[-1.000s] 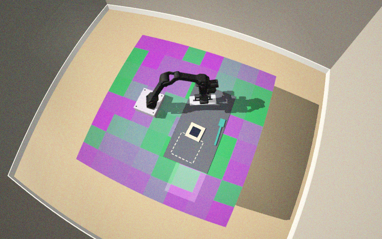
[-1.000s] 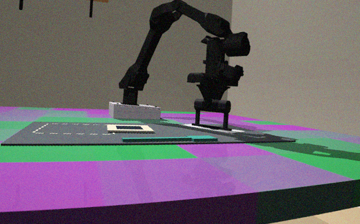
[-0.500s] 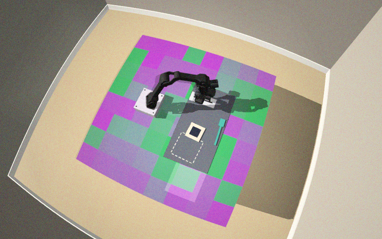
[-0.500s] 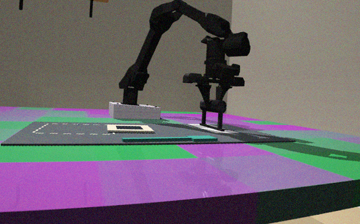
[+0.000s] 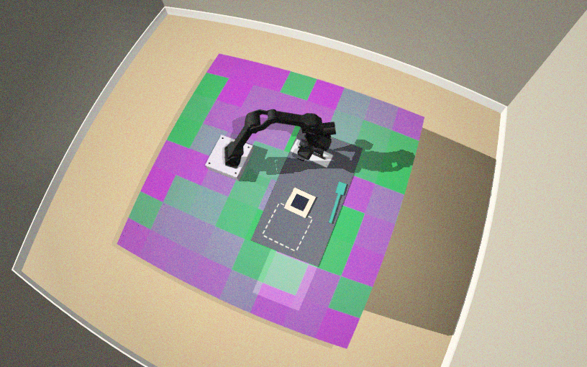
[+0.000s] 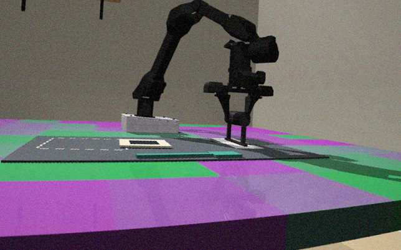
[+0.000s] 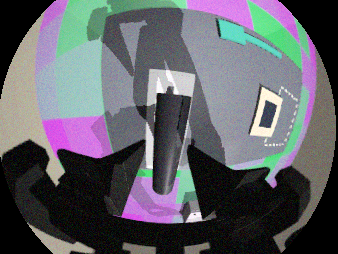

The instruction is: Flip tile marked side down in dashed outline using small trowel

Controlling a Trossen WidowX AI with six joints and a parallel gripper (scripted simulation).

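Right now the small trowel is 20 mm ahead of my gripper tip and 30 mm below it. Round my gripper tip: teal trowel-shaped tool (190 mm ahead, 190 mm to the right, 60 mm below); grey mat (50 mm ahead, 200 mm to the right, 80 mm below); tile (20 mm ahead, 260 mm to the right, 60 mm below).
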